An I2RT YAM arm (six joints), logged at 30 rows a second.
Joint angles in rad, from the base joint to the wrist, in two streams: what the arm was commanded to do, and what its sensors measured. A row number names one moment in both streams.
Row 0, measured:
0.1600 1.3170 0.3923 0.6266 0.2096 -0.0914
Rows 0 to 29, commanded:
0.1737 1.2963 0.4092 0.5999 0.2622 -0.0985
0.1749 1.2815 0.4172 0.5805 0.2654 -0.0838
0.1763 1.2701 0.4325 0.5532 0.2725 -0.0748
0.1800 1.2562 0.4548 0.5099 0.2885 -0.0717
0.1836 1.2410 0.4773 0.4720 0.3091 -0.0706
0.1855 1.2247 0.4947 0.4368 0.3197 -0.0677
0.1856 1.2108 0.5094 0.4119 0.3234 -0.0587
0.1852 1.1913 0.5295 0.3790 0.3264 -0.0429
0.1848 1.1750 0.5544 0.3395 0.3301 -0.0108
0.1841 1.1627 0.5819 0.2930 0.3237 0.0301
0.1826 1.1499 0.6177 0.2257 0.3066 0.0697
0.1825 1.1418 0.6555 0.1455 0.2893 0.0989
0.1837 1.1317 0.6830 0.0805 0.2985 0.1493
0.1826 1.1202 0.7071 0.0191 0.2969 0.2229
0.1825 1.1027 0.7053 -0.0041 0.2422 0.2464
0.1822 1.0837 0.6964 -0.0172 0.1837 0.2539
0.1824 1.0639 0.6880 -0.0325 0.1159 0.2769
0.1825 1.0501 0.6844 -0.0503 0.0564 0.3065
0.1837 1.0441 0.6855 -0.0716 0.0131 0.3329
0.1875 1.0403 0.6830 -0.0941 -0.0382 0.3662
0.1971 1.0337 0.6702 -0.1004 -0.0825 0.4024
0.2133 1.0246 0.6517 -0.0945 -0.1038 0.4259
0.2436 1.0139 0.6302 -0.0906 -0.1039 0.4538
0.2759 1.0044 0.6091 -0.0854 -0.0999 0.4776
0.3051 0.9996 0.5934 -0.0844 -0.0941 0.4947
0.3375 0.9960 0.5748 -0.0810 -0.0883 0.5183
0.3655 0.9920 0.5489 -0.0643 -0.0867 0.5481
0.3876 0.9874 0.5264 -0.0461 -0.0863 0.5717
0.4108 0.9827 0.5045 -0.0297 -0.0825 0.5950
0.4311 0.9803 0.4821 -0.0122 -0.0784 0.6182
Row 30, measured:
0.3920 1.0035 0.5205 -0.0551 -0.0612 0.4999
